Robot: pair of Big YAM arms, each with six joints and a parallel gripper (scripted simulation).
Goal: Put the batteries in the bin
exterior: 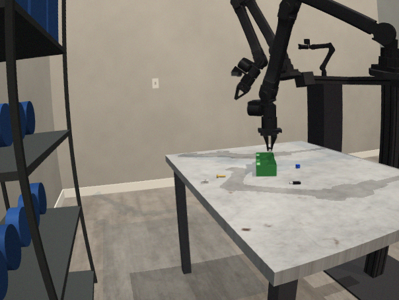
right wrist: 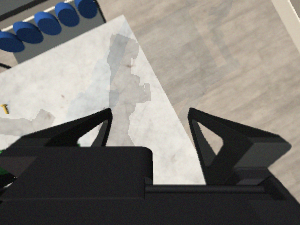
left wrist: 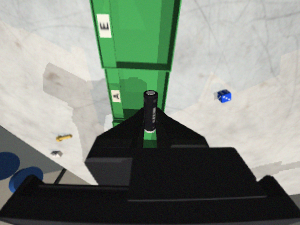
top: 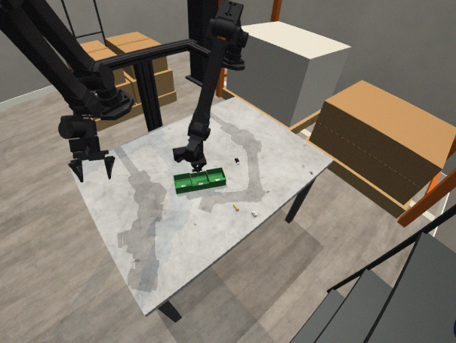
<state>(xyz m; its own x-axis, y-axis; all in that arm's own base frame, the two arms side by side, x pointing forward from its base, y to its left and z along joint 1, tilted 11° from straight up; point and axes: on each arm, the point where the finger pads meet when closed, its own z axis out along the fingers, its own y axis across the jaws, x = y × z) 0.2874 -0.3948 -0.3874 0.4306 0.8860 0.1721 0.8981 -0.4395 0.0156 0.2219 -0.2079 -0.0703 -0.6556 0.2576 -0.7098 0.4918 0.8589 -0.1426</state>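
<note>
My left hand is 60 mm above the green three-compartment bin, 20 mm short of it and 10 mm to the left of it. The rest, counted from my left hand: yellow screw (250 mm ahead, 80 mm below, 20 mm to the left); blue piece (110 mm behind, 80 mm below, 70 mm to the left); black battery (right at my left hand).
</note>
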